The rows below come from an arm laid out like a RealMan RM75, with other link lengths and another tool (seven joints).
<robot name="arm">
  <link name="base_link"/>
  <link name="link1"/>
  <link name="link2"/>
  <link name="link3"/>
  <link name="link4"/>
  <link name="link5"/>
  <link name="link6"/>
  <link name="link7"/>
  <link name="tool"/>
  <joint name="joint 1" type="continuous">
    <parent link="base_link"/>
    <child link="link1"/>
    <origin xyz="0 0 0.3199"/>
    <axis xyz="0 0 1"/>
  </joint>
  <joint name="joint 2" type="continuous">
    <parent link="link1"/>
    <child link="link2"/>
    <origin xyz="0 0 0" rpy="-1.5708 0 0"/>
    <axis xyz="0 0 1"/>
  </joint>
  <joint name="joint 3" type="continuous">
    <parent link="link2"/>
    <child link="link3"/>
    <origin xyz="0 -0.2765 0" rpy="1.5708 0 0"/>
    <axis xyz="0 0 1"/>
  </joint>
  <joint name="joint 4" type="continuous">
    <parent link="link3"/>
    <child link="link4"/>
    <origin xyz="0 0 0" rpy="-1.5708 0 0"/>
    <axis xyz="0 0 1"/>
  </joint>
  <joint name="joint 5" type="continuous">
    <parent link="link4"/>
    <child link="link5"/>
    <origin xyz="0 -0.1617 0" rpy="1.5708 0 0"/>
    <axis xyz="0 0 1"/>
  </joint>
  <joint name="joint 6" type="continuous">
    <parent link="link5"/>
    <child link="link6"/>
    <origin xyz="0 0 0" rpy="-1.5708 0 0"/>
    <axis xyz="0 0 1"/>
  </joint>
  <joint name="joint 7" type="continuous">
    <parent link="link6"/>
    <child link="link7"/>
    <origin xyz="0 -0.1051 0" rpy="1.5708 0 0"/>
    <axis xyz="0 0 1"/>
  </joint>
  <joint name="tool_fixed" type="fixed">
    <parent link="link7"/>
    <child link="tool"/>
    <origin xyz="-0.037 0.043 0.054" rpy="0 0.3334 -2.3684"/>
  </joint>
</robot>
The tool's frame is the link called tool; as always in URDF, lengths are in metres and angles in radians. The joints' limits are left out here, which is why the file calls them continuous.
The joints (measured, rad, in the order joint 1, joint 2, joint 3, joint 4, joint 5, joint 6, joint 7), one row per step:
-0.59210 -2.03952 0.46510 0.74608 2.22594 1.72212 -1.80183
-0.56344 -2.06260 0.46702 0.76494 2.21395 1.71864 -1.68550
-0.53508 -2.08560 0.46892 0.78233 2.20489 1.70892 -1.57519
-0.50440 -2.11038 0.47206 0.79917 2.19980 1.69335 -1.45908
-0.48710 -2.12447 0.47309 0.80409 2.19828 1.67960 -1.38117
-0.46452 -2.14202 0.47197 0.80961 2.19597 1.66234 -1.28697
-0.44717 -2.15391 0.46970 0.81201 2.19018 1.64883 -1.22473
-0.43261 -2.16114 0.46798 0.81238 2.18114 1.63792 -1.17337
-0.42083 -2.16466 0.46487 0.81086 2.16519 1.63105 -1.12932
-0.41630 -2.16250 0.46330 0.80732 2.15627 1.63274 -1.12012
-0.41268 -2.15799 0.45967 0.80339 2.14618 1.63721 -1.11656
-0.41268 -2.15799 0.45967 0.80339 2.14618 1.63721 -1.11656
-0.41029 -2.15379 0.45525 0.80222 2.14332 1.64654 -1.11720
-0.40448 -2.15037 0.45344 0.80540 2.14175 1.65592 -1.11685
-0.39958 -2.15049 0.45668 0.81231 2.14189 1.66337 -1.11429
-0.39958 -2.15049 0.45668 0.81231 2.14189 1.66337 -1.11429
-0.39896 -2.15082 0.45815 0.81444 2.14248 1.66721 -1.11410
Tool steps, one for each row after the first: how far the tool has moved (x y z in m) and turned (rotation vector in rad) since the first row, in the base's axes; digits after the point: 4 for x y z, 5 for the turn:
-0.0080 -0.0068 -0.0081 0.04921 0.02359 -0.08283
-0.0160 -0.0126 -0.0162 0.09871 0.05158 -0.15561
-0.0251 -0.0184 -0.0252 0.14909 0.08840 -0.22734
-0.0312 -0.0212 -0.0309 0.18133 0.11502 -0.27344
-0.0386 -0.0247 -0.0376 0.22153 0.14769 -0.32522
-0.0435 -0.0270 -0.0419 0.25233 0.16817 -0.35423
-0.0477 -0.0284 -0.0445 0.28053 0.18482 -0.37732
-0.0507 -0.0286 -0.0454 0.31134 0.19460 -0.39696
-0.0514 -0.0289 -0.0447 0.32073 0.19206 -0.39872
-0.0520 -0.0290 -0.0429 0.33008 0.18640 -0.39666
-0.0520 -0.0290 -0.0429 0.33008 0.18640 -0.39666
-0.0524 -0.0299 -0.0410 0.33167 0.18089 -0.39561
-0.0537 -0.0317 -0.0391 0.33201 0.17978 -0.39568
-0.0543 -0.0334 -0.0385 0.32962 0.18154 -0.40209
-0.0543 -0.0334 -0.0385 0.32962 0.18154 -0.40209
-0.0541 -0.0341 -0.0384 0.32719 0.18058 -0.40550

